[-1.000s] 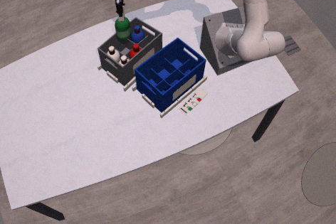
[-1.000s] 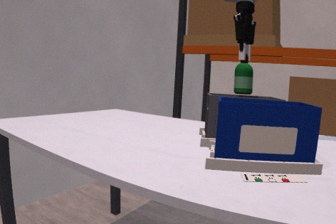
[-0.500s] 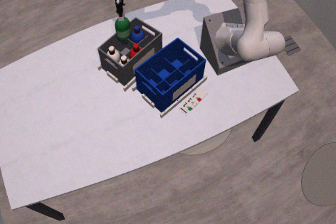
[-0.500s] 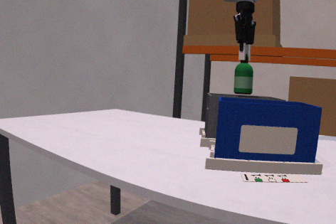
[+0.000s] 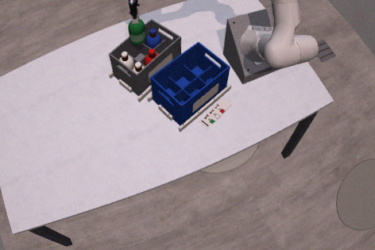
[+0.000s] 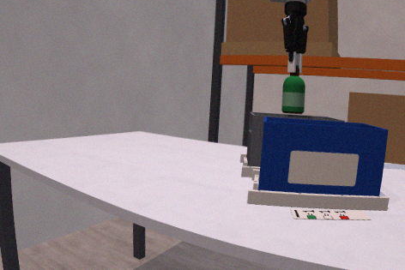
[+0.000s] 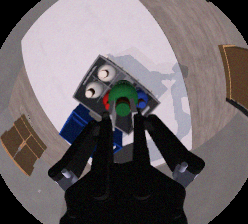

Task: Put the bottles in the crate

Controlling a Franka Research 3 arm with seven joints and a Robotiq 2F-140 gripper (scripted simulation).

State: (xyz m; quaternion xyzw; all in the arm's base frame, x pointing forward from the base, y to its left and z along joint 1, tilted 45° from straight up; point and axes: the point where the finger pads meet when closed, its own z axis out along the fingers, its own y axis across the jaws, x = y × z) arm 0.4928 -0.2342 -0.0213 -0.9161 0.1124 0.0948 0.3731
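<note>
Right now the green bottle is 80 mm below my hand. Also, from my hand: blue bottle (80 mm behind, 40 mm to the right, 260 mm below); then grey crate (20 mm behind, 40 mm to the left, 260 mm below); then red bottle (40 mm behind, 70 mm to the left, 260 mm below).
</note>
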